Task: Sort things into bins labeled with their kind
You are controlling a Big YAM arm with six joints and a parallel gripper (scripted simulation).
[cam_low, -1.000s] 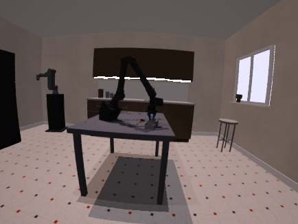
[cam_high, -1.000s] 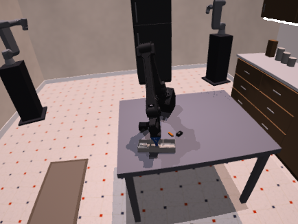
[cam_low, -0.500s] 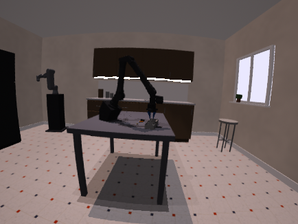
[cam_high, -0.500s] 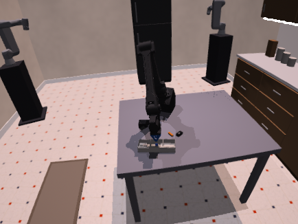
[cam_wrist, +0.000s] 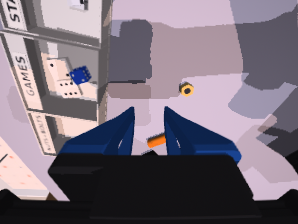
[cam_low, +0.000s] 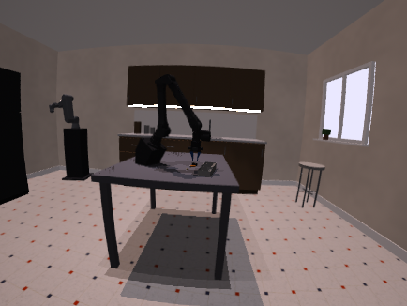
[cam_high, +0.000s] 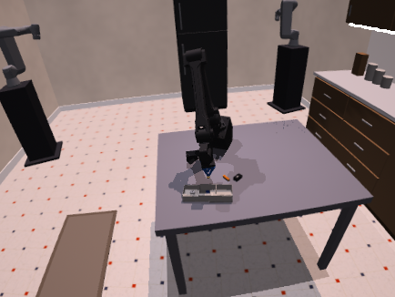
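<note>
Right now my hand is 7 cm above the small brass nut, 5 cm past it and 2 cm to the right of it. Round my hand: white domino: 10 cm ahead, 6 cm below, 3 cm to the right; then orange cylinder: 11 cm to the left, 7 cm below; then blue die: 8 cm ahead, 6 cm below, 4 cm to the right.
</note>
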